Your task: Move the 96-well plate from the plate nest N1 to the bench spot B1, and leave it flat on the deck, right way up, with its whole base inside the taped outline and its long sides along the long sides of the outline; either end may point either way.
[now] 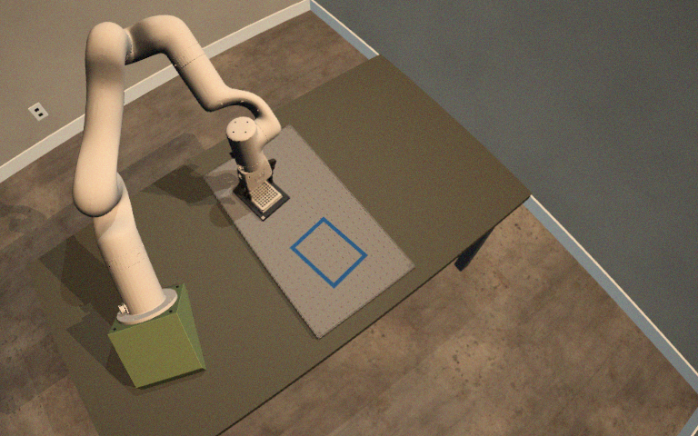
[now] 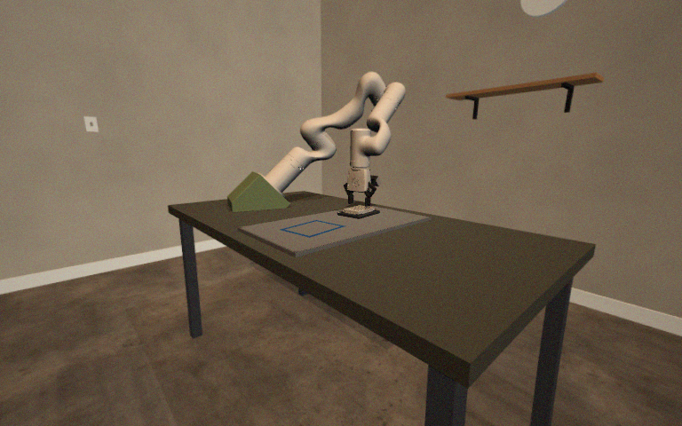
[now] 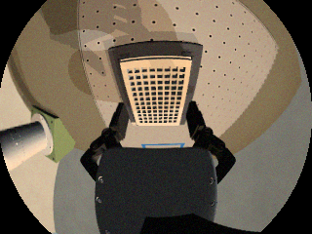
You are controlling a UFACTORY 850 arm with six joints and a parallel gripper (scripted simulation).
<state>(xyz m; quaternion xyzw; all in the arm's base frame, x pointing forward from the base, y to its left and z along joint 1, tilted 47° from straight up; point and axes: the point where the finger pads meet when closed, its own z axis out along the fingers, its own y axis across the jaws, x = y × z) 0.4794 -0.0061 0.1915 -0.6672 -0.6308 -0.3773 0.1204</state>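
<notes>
My hand is 30 mm above the cream 96-well plate. Also, from my hand: dark plate nest (50 mm below).
</notes>
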